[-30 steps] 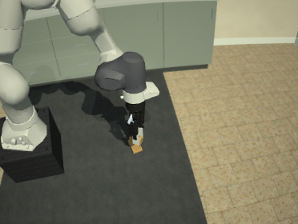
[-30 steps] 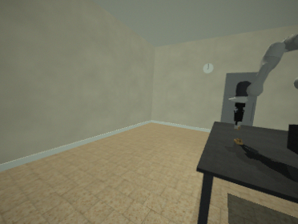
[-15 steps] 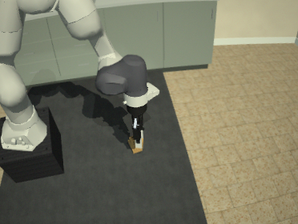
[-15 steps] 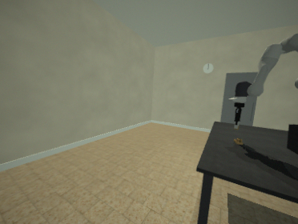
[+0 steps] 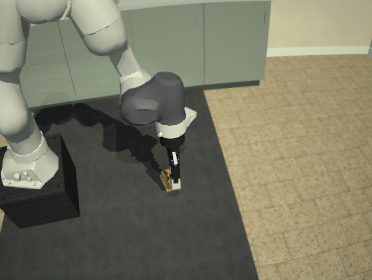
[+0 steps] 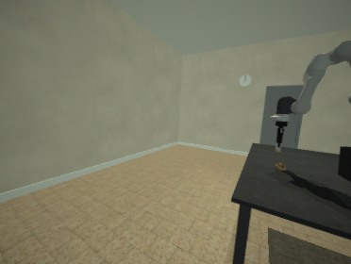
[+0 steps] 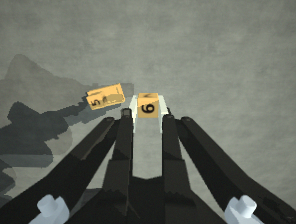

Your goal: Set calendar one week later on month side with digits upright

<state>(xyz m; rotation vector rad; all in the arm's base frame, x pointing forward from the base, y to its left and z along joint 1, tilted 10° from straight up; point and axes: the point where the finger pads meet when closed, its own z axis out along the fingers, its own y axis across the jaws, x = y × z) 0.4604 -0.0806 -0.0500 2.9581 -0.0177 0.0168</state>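
Right now my hand is 130 mm above the orange calendar tray, 100 mm to the right of it and 20 mm past it. Round my hand: orange calendar cube (30 mm below).
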